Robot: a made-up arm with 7 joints.
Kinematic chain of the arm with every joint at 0, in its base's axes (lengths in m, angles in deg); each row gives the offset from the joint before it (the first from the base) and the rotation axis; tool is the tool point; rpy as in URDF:
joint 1: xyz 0 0 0.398 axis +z
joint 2: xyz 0 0 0 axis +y
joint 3: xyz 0 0 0.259 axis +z
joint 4: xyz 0.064 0 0 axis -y
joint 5: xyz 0.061 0 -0.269 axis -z
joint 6: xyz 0 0 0 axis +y
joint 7: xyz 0.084 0 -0.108 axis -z
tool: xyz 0 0 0 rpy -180 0 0
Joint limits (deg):
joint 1: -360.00..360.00
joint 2: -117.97..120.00
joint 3: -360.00..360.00
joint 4: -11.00..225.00
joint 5: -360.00..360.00
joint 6: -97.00..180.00
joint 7: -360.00..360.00
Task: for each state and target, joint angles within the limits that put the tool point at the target. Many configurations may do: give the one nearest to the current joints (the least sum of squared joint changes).
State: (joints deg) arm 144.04 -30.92 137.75 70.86 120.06 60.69 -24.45
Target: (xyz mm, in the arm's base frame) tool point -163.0 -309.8 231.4
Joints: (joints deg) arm 121.99 -45.07 124.60 41.29 118.67 51.32 -24.45
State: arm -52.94 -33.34 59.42 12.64 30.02 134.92 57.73
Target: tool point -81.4 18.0 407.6
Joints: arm -28.23 -25.02 81.56 -11.00 29.44 144.09 57.73
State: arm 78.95 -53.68 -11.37 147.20 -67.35 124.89 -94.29
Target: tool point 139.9 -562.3 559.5
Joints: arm 87.23 -82.57 -21.31 160.15 -76.62 105.81 -94.29
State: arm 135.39 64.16 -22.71 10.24 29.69 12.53 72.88
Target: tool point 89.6 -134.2 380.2
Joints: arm 114.41 101.64 -22.20 -11.00 30.16 33.32 72.88
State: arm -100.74 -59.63 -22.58 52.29 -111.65 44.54 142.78
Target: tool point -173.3 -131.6 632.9
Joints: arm -104.78 -67.30 -23.71 28.28 -110.98 41.88 142.78
